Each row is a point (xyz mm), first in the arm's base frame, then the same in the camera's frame.
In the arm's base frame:
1: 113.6 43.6 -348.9
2: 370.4 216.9 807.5
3: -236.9 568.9 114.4
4: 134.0 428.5 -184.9
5: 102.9 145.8 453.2
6: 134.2 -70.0 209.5
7: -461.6 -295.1 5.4
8: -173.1 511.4 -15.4
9: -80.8 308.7 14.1
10: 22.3 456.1 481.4
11: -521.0 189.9 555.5
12: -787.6 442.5 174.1
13: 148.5 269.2 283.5
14: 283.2 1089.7 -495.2
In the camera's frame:
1: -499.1 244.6 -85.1
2: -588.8 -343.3 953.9
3: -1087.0 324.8 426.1
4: -630.9 435.9 263.5
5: -731.1 -190.8 555.6
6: -581.1 -197.8 265.1
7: -1019.1 -283.3 -233.1
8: -980.1 368.4 321.8
9: -843.0 201.2 260.8
10: -902.3 22.8 724.9
11: -1346.5 -268.2 425.7
12: -1575.1 149.5 194.1
13: -683.8 15.5 519.4
14: -609.4 1151.3 472.0

